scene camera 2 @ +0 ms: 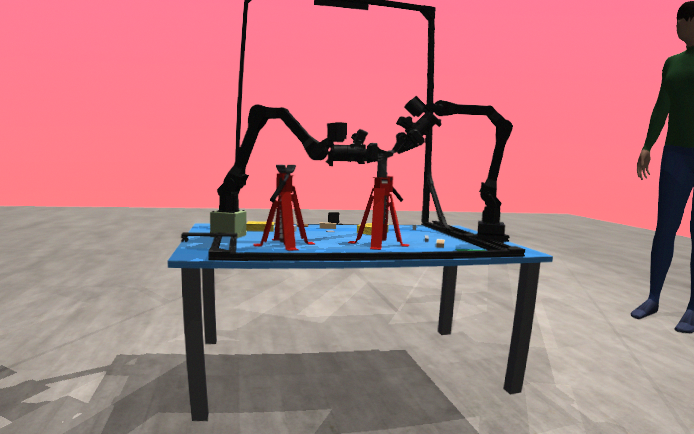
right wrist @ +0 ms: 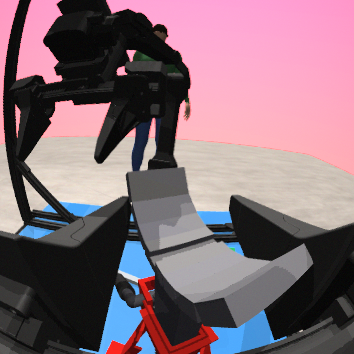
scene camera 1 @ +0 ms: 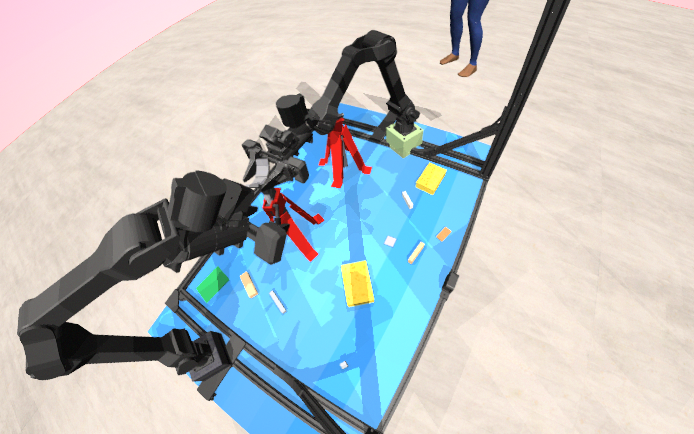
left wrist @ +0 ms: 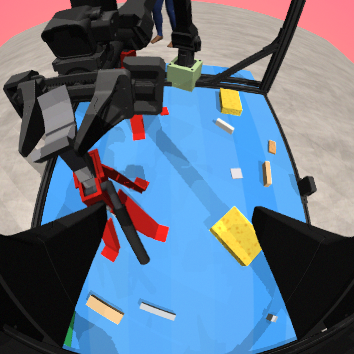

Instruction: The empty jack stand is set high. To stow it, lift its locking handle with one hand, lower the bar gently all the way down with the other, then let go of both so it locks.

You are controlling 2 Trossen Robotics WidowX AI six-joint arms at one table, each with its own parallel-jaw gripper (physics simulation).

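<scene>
The red jack stand [scene camera 1: 299,237] [scene camera 2: 379,217] [left wrist: 142,217] stands upright with its grey bar [scene camera 2: 382,166] raised and a curved grey saddle [left wrist: 57,117] [right wrist: 175,240] on top. My right gripper [scene camera 2: 384,152] [left wrist: 46,154] [right wrist: 180,203] is shut on the saddle, one finger on each side. The black locking handle [scene camera 2: 397,194] [left wrist: 131,230] [right wrist: 126,291] slopes down from the stand's head. My left gripper [scene camera 2: 395,151] [left wrist: 181,213] [right wrist: 52,159] is open and empty, above the handle; in the left wrist view the handle shows near its left-hand finger. The dark gripper parts overlap in scene camera 1.
A second red stand [scene camera 1: 336,156] [scene camera 2: 287,217], its bar low, stands beyond the first. Yellow sponges [scene camera 1: 358,284] [scene camera 1: 430,178], a green piece [scene camera 1: 212,284] and small blocks lie on the blue table [scene camera 1: 327,327]. A black frame [scene camera 1: 409,373] edges it.
</scene>
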